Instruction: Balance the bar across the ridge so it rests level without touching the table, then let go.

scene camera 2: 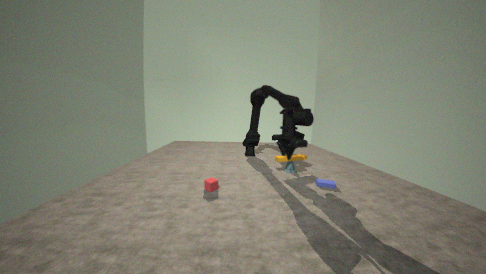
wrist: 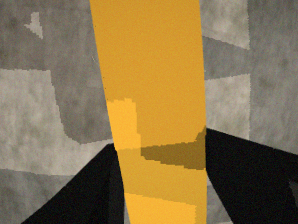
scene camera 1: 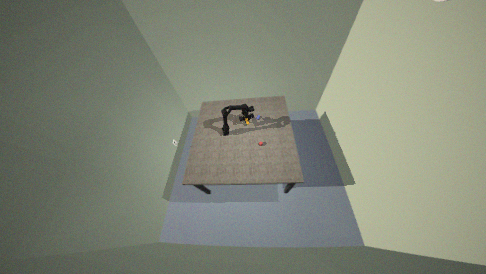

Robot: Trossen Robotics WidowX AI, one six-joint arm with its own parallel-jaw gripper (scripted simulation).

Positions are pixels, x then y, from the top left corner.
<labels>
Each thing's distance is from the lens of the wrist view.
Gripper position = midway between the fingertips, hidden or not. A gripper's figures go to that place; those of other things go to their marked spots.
my gripper (wrist: 158,146): 10 cm
yellow bar (wrist: 154,77): 8 cm
</labels>
